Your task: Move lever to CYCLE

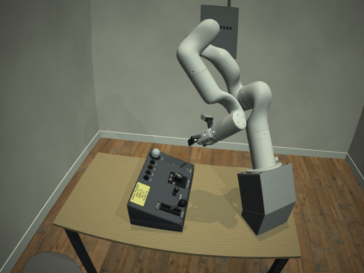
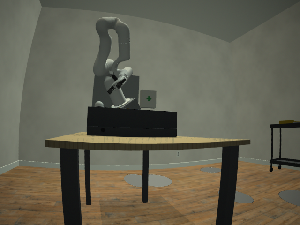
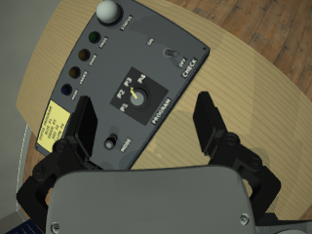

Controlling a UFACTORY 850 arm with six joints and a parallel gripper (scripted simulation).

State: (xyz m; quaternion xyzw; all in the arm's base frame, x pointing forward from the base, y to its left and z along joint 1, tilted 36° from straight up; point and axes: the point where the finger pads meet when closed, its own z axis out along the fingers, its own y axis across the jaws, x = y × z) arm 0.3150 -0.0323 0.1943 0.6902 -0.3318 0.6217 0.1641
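Now: hand 27 cm to the right of the black ball-topped lever, 20 cm above it and 8 cm short of it. Also, from my hand: rotary selector (21 cm below, 10 cm ahead, 2 cm to the left); then dark console (23 cm below, 12 cm ahead, 8 cm to the left); then mode toggle (21 cm below, 15 cm to the left, 9 cm ahead).
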